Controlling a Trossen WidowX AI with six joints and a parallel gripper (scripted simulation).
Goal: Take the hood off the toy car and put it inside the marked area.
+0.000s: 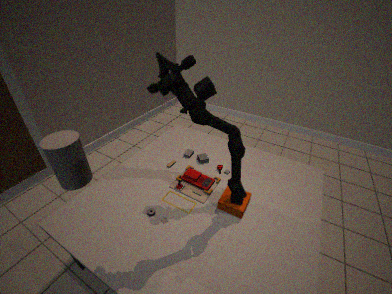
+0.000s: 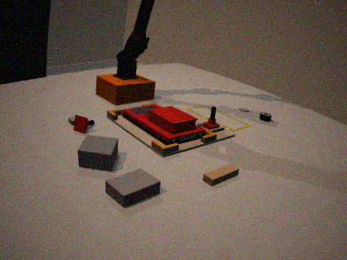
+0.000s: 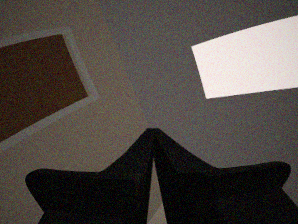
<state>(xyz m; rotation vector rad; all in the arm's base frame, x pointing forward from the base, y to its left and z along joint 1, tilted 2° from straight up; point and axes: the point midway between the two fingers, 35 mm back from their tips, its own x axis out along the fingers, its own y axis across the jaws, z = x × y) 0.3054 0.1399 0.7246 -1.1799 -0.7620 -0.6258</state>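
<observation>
The red hood lies 76 cm below my gripper tip, 27 cm to the right of it and 3 cm behind it. The rest, counted from my gripper tip: black wheel (79 cm below, 7 cm to the left, 7 cm ahead); then tan block (79 cm below, 35 cm to the right, 16 cm ahead).
</observation>
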